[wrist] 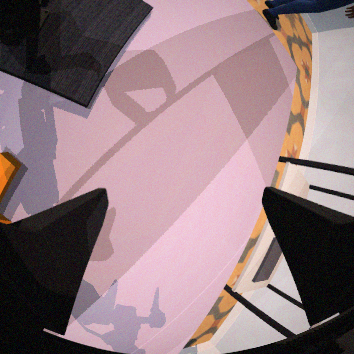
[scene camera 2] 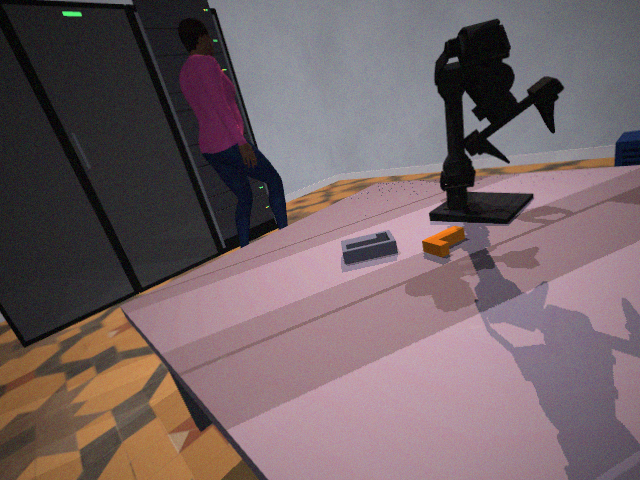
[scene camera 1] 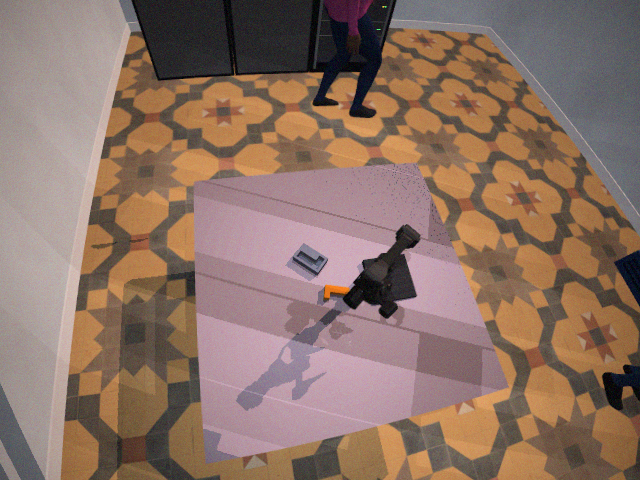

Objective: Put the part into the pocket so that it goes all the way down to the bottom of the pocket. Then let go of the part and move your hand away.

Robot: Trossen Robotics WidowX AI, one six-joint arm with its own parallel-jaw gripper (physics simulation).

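Frame: origin at the arm's base, x ahead, y left, z up, level; centimetres.
Where they show: gripper, between the fingertips: point(wrist: 186, 195) point(scene camera 2: 530, 148) point(scene camera 1: 378, 309); arm's base, origin of its link: point(wrist: 21, 24) point(scene camera 2: 457, 206).
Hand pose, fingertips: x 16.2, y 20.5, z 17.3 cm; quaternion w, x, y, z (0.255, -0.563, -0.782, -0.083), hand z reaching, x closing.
Observation:
Each offset is from my fingertips to the centre of the thing. Level surfaces: height alone.
The orange L-shaped part {dx +7.9, dy -16.6, dz -18.1 cm} point(scene camera 1: 334, 289) point(scene camera 2: 436, 243) point(wrist: 6, 172) lies flat on the table, and only a piece of it shows at the left edge of the wrist view. The grey block {dx +13.0, dy -36.4, dz -17.8 cm} point(scene camera 1: 309, 266) point(scene camera 2: 370, 253) with the L-shaped pocket in its top sits a short way from the part, to its left in scene camera 2; the pocket is empty. My gripper point(scene camera 1: 371, 304) point(scene camera 2: 531, 146) point(wrist: 186, 195) is wide open with nothing between the fingers. It hangs well above the table, to the right of the part in both scene views. The block does not show in the wrist view.
The arm's black base plate point(scene camera 1: 407, 281) point(scene camera 2: 493, 207) point(wrist: 107, 47) stands close to the part. The pink table {dz -19.6 cm} point(scene camera 1: 248, 341) point(scene camera 2: 310, 392) point(wrist: 185, 150) carries shadows of the arm. A person in a magenta top point(scene camera 1: 350, 49) point(scene camera 2: 211, 103) stands beyond the table by dark cabinets point(scene camera 1: 271, 36) point(scene camera 2: 67, 155).

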